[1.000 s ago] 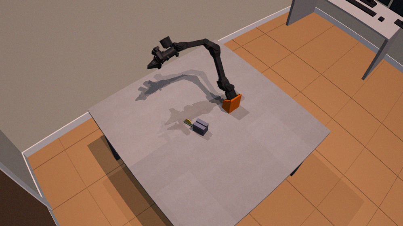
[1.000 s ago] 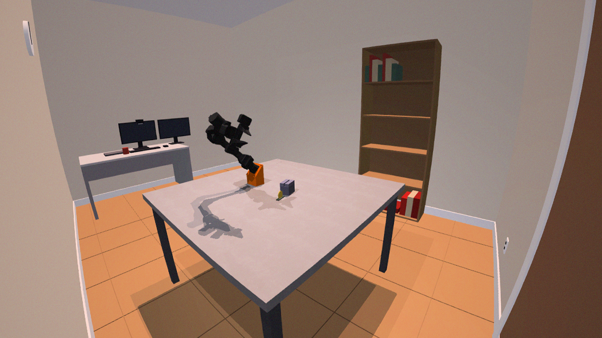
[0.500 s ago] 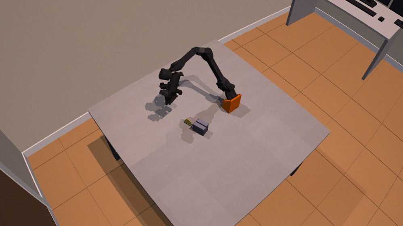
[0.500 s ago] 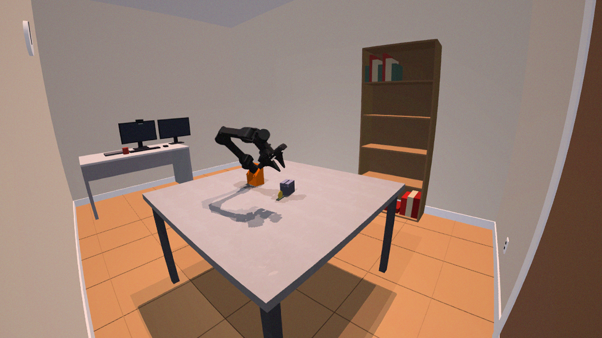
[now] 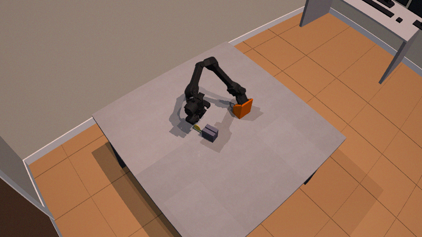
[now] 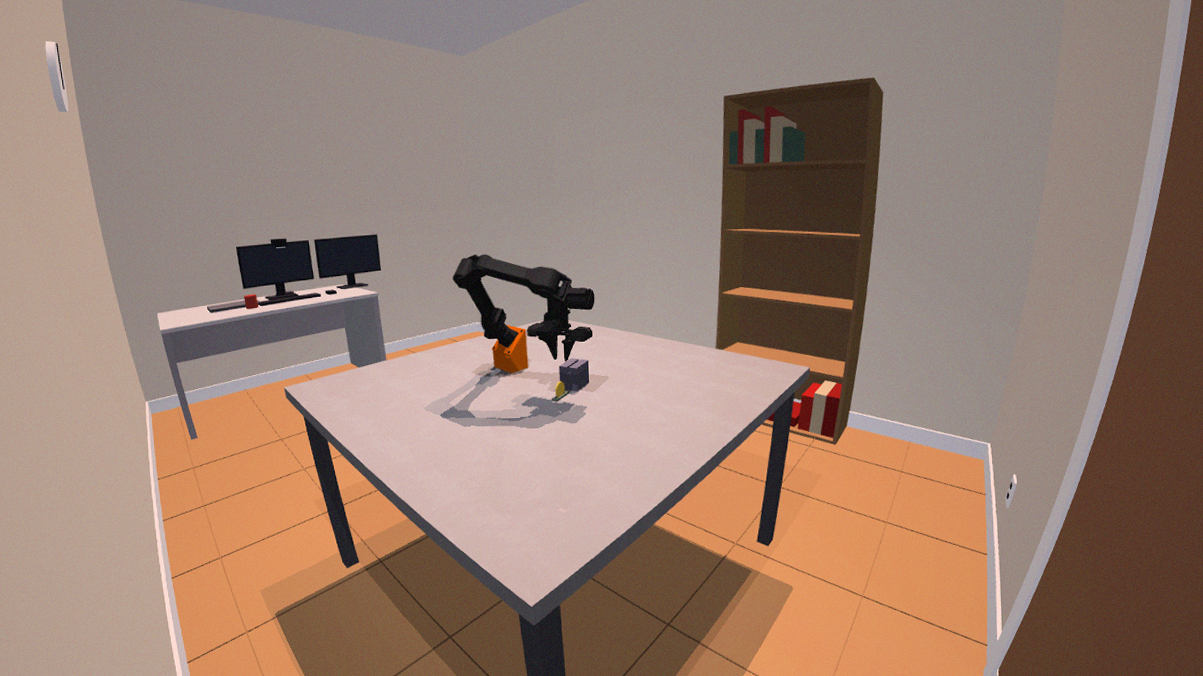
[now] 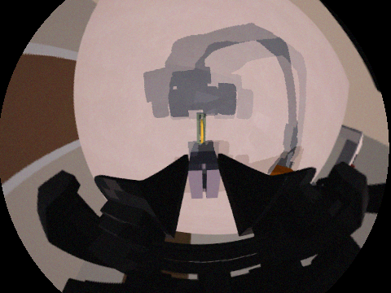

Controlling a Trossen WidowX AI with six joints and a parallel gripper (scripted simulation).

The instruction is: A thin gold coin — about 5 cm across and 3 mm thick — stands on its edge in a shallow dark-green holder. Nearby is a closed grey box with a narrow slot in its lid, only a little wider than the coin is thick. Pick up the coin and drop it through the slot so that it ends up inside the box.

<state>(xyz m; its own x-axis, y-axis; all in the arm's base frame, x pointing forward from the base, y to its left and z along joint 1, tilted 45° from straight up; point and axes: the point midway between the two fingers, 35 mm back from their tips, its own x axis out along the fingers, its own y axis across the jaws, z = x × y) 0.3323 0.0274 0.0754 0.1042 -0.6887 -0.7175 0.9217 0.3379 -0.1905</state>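
Now: gripper tip 10 mm to the left of the gold coin and 90 mm above it.
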